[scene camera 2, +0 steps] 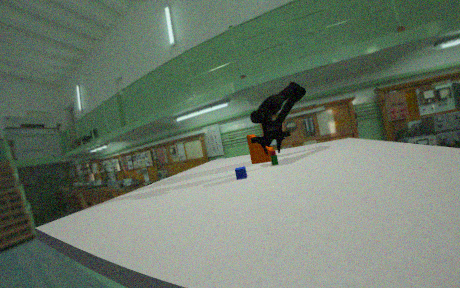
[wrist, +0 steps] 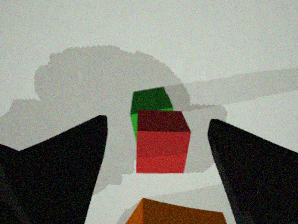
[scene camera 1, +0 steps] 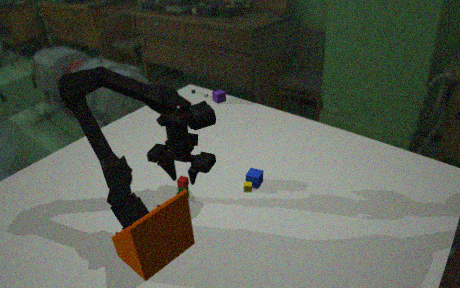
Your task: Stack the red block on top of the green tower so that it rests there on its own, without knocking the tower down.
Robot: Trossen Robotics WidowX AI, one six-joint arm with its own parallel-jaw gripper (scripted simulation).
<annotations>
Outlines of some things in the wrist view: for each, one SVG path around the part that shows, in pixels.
My gripper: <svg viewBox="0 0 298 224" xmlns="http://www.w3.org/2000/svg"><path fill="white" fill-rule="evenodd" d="M210 119L208 141L210 148L212 148L213 159L216 161L214 164L216 164L223 188L225 188L227 200L229 200L230 208L233 210L235 222L237 224L298 224L298 152L290 151L290 149L283 148L275 143L273 144L269 140L266 141L262 137L254 135L254 133L246 132L245 129L233 127L233 125L227 124L226 121ZM106 116L92 117L92 119L76 125L76 127L69 129L69 131L61 132L60 135L51 137L47 141L41 141L41 143L32 145L32 147L27 149L21 149L21 151L0 144L0 224L85 224L86 214L88 214L86 212L89 210L93 189L96 188L94 185L96 185L98 179L97 175L100 172L106 141L108 141L106 139L106 133L108 133Z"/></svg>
A red block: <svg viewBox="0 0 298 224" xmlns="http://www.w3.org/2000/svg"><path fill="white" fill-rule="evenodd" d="M138 111L136 173L152 173L152 175L184 173L186 153L188 153L192 131L190 131L189 125L186 123L182 113Z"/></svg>
</annotations>
